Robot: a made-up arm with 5 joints. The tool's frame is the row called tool.
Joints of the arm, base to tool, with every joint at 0 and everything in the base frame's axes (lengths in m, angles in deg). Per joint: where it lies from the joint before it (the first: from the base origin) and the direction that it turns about. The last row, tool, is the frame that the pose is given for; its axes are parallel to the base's.
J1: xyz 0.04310 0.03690 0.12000 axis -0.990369 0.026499 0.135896
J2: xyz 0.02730 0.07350 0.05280 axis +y
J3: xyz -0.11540 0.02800 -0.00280 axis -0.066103 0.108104 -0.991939
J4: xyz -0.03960 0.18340 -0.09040 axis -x
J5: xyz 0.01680 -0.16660 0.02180 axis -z
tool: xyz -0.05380 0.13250 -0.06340
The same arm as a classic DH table. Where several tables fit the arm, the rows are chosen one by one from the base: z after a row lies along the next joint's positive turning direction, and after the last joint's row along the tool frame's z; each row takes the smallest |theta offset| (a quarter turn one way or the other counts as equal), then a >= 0, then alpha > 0; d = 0 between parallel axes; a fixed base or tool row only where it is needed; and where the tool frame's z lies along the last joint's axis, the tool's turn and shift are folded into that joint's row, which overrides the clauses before.
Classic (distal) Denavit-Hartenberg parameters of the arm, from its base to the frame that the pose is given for. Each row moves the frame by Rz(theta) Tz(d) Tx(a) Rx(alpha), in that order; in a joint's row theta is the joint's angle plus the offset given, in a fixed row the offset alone. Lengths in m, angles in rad.
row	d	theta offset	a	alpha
base (fixed)	0.1258	1.544	0.038	-1.4345
J1	-0.0624	-1.5672	0.056	-1.5443
J2	0.1009	1.501	-0.115	-1.4625
J3	0.1205	1.5636	-0.1725	-1.5046
J4	0.0155	0.1086	0.1666	1.5708
J5	0	-0.3857	-0.143	3.1416
tool (fixed)	-0.0416	1.1851	0	0

